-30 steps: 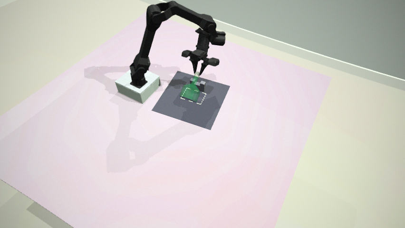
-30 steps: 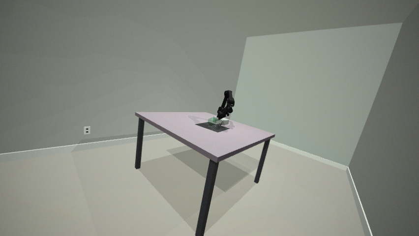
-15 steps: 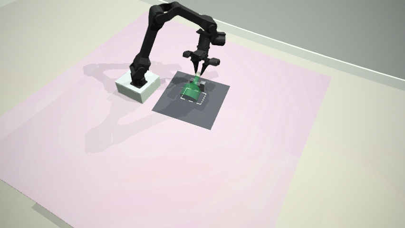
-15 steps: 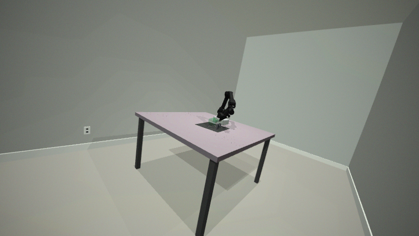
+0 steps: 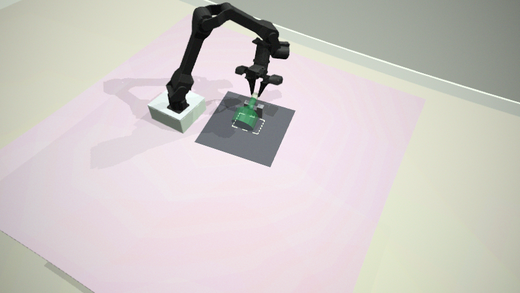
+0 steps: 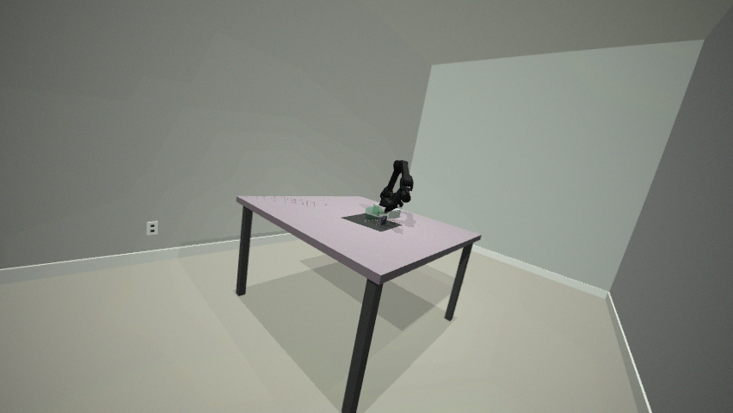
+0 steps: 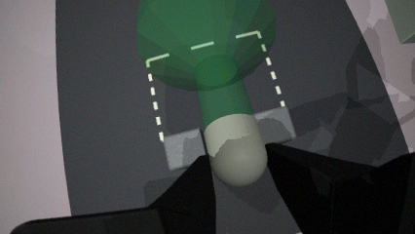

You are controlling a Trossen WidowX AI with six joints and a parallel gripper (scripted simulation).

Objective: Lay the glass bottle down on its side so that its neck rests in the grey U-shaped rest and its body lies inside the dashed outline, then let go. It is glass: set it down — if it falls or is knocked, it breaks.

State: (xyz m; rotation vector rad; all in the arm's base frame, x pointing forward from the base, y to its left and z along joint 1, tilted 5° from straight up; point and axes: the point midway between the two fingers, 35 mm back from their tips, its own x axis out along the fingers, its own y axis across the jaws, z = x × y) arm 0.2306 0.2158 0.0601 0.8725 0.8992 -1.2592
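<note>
The green glass bottle is 5 cm to the right of my gripper tip, 2 cm below it and 1 cm ahead of it. From my gripper tip the other things lie so: dark mat 9 cm to the right, 9 cm below, 2 cm ahead.
</note>
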